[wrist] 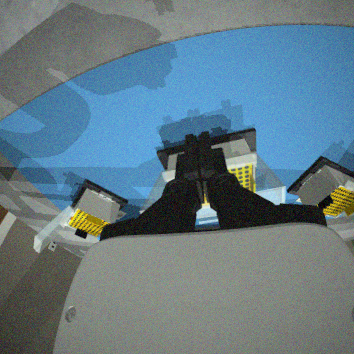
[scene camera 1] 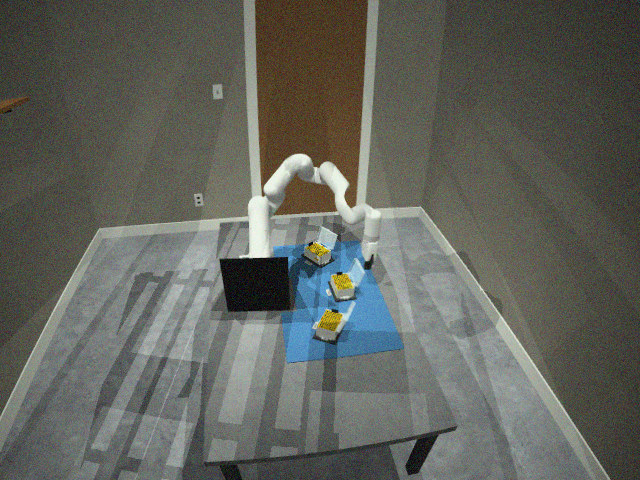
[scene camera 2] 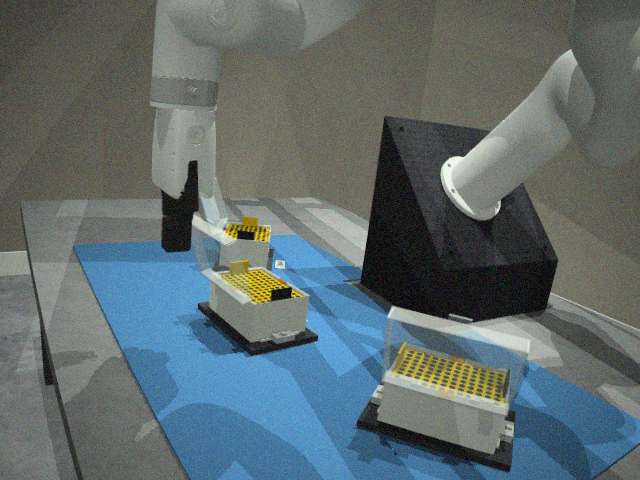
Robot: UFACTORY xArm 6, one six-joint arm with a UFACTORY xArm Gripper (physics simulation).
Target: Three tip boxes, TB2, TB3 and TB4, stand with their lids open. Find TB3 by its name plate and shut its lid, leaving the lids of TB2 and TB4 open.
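Frame: origin at the arm's base, x ahead, y left, z up, level; centimetres.
Seen in the pictures: gripper, between the fingertips: (wrist: 200,149) (scene camera 1: 367,268) (scene camera 2: 175,249); arm's base, origin of its link: (scene camera 1: 259,263) (scene camera 2: 469,189).
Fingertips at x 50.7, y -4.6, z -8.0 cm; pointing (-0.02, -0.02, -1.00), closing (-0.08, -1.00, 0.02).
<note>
Offsets run from my fingertips to a thing's top centre. "spot": to the spot under its first point. Level surfaces: height alone.
Three white tip boxes with yellow racks have their clear lids open. The middle box {dy +0.4, dx -13.4, dz -5.2 cm} (scene camera 1: 342,291) (scene camera 2: 258,316) (wrist: 239,148) has its lid {spot: dy +1.0, dx -5.1, dz -2.2 cm} (scene camera 1: 356,272) (scene camera 2: 205,252) raised and leaning outward. The back box {dy +29.7, dx -17.3, dz -4.4 cm} (scene camera 1: 316,254) is the near box {dy +29.1, dx -18.3, dz -5.2 cm} (scene camera 2: 442,419) in scene camera 2; its lid (scene camera 1: 327,237) (scene camera 2: 460,346) stands up. The front box {spot: dy -29.5, dx -27.1, dz -5.6 cm} (scene camera 1: 327,330) is the far box {dy -23.4, dx -25.7, dz -5.2 cm} (scene camera 2: 244,255) in scene camera 2, its lid (scene camera 1: 349,311) also open. The name plates are too small to read. My gripper (scene camera 1: 368,266) (scene camera 2: 176,249) (wrist: 200,149) is shut and empty, on the outer side of the middle lid; contact is unclear.
A blue mat {dz -11.8 cm} (scene camera 1: 369,335) (scene camera 2: 129,289) (wrist: 280,75) lies under the boxes on the grey table {dz -12.2 cm} (scene camera 1: 361,413) (scene camera 2: 87,330). The black wedge-shaped base (scene camera 1: 255,284) (scene camera 2: 413,222) carries the arm beside the mat. In the wrist view, other boxes show at left (wrist: 100,204) and right (wrist: 320,185).
</note>
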